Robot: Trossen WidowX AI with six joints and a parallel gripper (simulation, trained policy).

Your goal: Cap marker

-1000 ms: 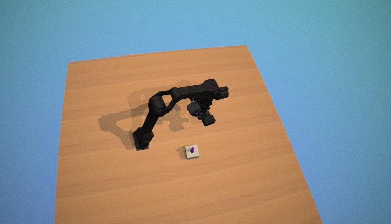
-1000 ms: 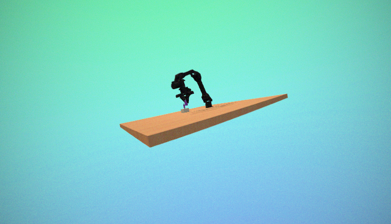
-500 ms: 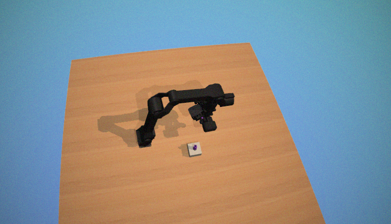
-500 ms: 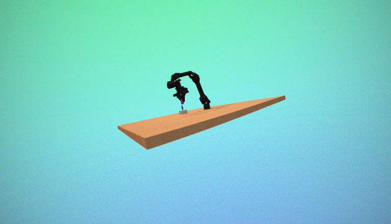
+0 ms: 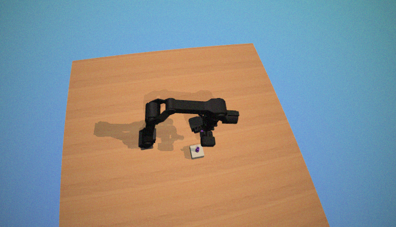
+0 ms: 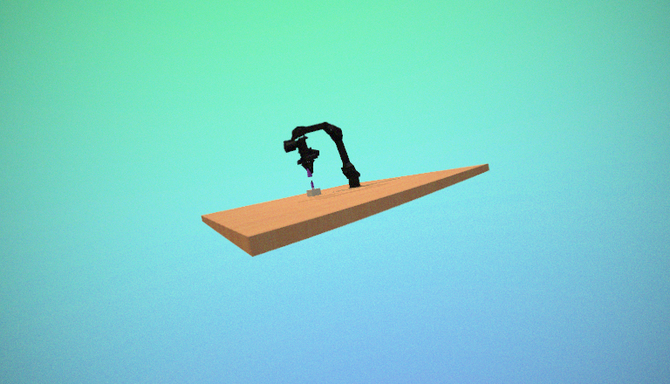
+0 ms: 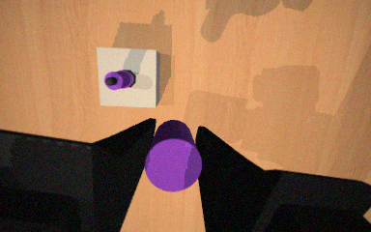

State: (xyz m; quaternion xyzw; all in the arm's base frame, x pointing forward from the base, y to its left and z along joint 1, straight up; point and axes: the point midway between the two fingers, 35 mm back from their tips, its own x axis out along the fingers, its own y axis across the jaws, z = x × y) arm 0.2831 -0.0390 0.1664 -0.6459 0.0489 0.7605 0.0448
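My gripper tip is now 20 mm past the holder block, 60 mm to the left of it and 110 mm above it. The rest, counted from my gripper tip: purple cap 10 mm ahead, 10 mm above.
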